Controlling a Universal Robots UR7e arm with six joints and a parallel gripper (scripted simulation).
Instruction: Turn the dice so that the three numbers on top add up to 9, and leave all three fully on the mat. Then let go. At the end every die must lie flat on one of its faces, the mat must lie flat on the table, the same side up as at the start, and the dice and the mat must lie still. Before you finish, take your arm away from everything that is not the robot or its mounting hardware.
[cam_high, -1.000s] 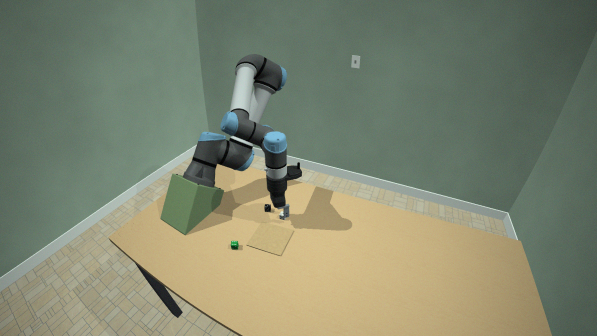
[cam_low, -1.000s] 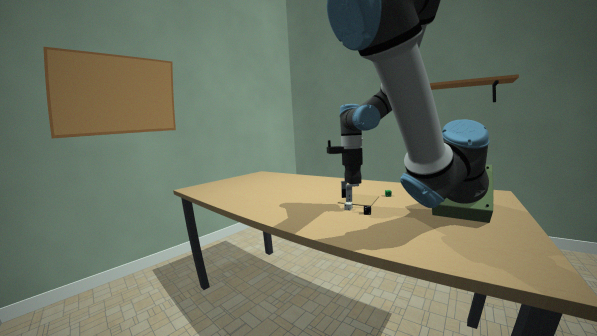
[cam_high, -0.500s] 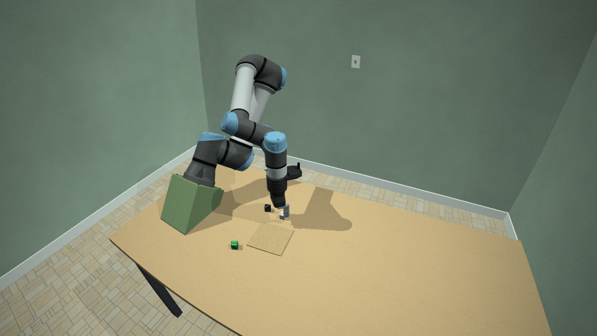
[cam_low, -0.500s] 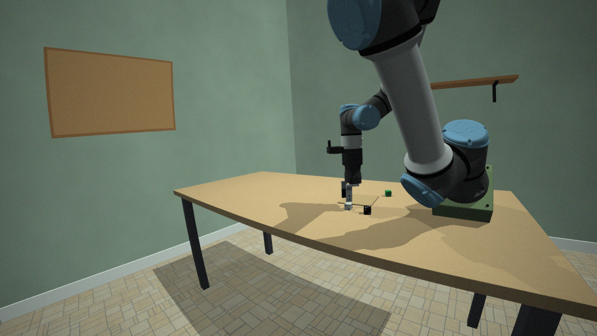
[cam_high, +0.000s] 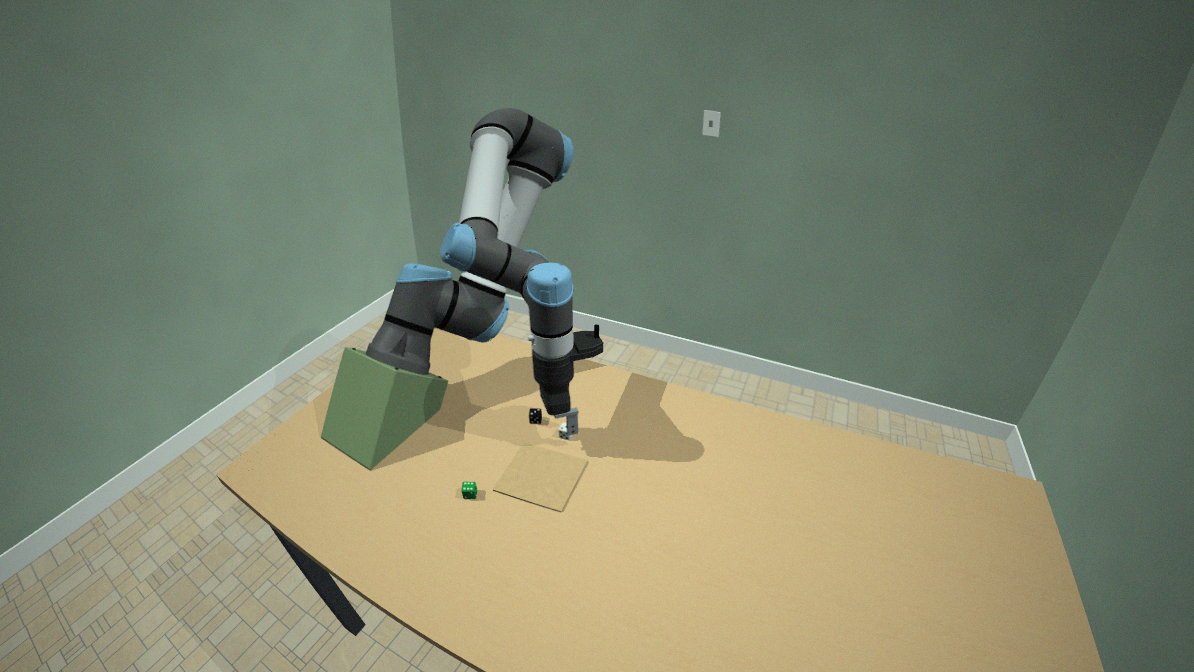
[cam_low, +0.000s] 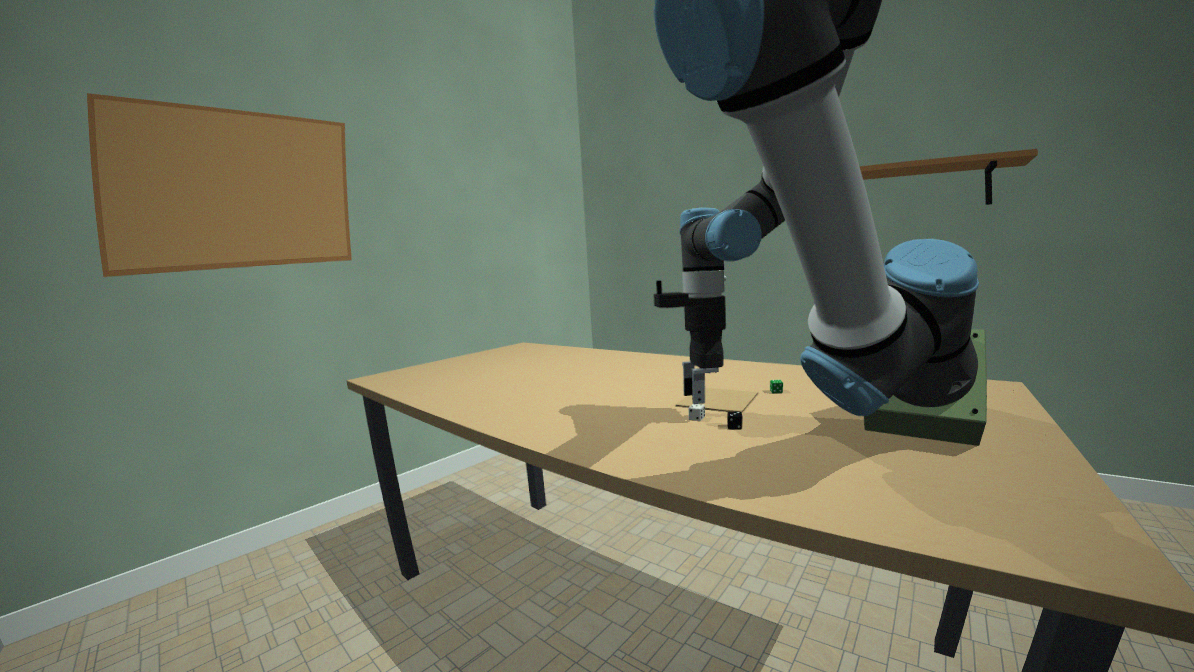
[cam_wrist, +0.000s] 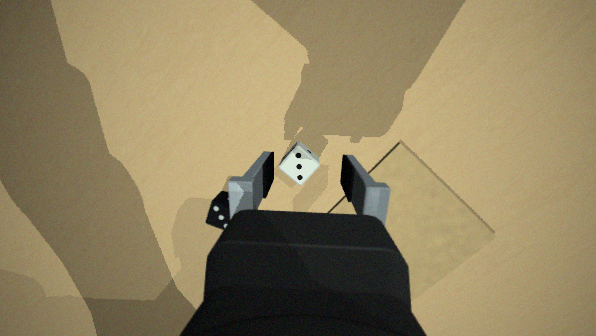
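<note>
My hand is 10 mm past the white die and 40 mm above it. Also, from my hand: green die (80 mm behind, 230 mm to the right, 40 mm below); then black die (90 mm behind, 10 mm to the left, 40 mm below); then tan mat (10 mm ahead, 120 mm to the right, 50 mm below).
</note>
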